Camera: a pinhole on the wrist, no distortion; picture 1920 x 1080 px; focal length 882.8 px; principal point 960.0 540.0 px. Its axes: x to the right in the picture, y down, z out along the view. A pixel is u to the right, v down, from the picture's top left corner.
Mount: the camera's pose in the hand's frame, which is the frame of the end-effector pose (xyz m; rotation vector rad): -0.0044 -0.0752 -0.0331 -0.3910 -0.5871 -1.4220
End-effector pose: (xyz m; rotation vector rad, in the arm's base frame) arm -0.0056 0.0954 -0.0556 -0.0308 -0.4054 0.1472
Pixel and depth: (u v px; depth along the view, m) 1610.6 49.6 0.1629
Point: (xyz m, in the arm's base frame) -0.1588 -0.0079 0.0530
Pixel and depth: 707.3 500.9 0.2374
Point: -0.1147 0.2029 0.0230
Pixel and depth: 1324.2 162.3 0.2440
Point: -0.2117 0.0486 0.0869
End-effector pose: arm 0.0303 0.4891 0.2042 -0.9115 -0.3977 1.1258
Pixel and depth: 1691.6 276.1 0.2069
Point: -0.1033 0.4930 0.4323
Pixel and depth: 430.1 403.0 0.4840
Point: -0.4142 0.4746 -0.0075
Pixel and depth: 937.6 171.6 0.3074
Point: -0.2338 0.4262 0.2737
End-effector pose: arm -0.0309 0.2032 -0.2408 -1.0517 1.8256 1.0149
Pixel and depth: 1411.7 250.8 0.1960
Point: 0.0871 0.3717 -0.2378
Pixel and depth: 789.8 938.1 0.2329
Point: -0.1212 0.3443 -0.3210
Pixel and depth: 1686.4 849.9 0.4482
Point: 0.1443 0.6448 -0.5647
